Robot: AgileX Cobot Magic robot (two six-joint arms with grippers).
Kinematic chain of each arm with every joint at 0, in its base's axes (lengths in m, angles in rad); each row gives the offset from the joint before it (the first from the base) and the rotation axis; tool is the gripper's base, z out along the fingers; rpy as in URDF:
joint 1: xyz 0 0 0.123 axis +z
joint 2: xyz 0 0 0 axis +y
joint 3: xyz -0.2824 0 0.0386 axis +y
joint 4: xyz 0.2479 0 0.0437 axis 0.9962 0 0.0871
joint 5: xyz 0 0 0 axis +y
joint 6: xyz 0.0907 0 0.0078 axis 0.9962 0 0.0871
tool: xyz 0 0 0 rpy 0 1.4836 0
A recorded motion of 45 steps. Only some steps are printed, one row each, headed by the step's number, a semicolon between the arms.
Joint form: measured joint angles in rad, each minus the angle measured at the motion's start. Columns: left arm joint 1, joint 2, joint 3, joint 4, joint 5, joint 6; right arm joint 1, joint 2, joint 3, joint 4, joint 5, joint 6.
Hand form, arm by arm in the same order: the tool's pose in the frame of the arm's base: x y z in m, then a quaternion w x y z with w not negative. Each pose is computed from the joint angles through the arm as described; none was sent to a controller.
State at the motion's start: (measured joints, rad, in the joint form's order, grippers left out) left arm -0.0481 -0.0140 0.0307 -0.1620 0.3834 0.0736; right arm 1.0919 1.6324 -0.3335 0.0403 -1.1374 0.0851
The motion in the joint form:
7: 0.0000 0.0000 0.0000 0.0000 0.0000 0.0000; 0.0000 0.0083 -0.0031 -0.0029 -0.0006 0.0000
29: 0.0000 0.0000 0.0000 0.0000 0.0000 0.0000; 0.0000 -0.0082 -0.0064 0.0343 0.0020 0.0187
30: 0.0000 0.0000 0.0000 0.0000 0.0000 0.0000; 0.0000 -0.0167 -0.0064 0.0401 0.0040 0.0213
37: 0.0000 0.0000 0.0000 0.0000 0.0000 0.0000; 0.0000 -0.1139 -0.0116 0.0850 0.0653 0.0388
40: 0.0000 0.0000 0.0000 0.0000 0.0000 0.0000; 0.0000 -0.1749 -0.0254 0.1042 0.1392 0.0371
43: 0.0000 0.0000 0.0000 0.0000 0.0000 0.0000; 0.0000 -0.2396 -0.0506 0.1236 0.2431 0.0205
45: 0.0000 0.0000 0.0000 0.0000 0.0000 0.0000; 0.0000 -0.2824 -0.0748 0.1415 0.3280 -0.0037
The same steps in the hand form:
7: 0.0519 -0.0080 0.1695 0.58719 0.00622 0.80711 -0.06114; 0.1209 0.2261 0.1671 0.56836 -0.33910 0.65156 0.37073
29: 0.0519 -0.0080 0.1695 0.58719 0.00622 0.80711 -0.06114; 0.1235 0.2246 0.1717 0.57356 -0.31477 0.65743 0.37382
30: 0.0519 -0.0080 0.1695 0.58719 0.00622 0.80711 -0.06114; 0.1237 0.2239 0.1736 0.57546 -0.31038 0.65711 0.37512
37: 0.0519 -0.0080 0.1695 0.58719 0.00622 0.80711 -0.06114; 0.1243 0.2177 0.1937 0.58554 -0.27765 0.65694 0.38534
40: 0.0519 -0.0080 0.1695 0.58719 0.00622 0.80711 -0.06114; 0.1243 0.2154 0.2053 0.58438 -0.26853 0.66092 0.38675
43: 0.0519 -0.0080 0.1695 0.58719 0.00622 0.80711 -0.06114; 0.1242 0.2142 0.2181 0.57980 -0.26657 0.66761 0.38349
45: 0.0519 -0.0080 0.1695 0.58719 0.00622 0.80711 -0.06114; 0.1244 0.2139 0.2273 0.57541 -0.26910 0.67383 0.37741

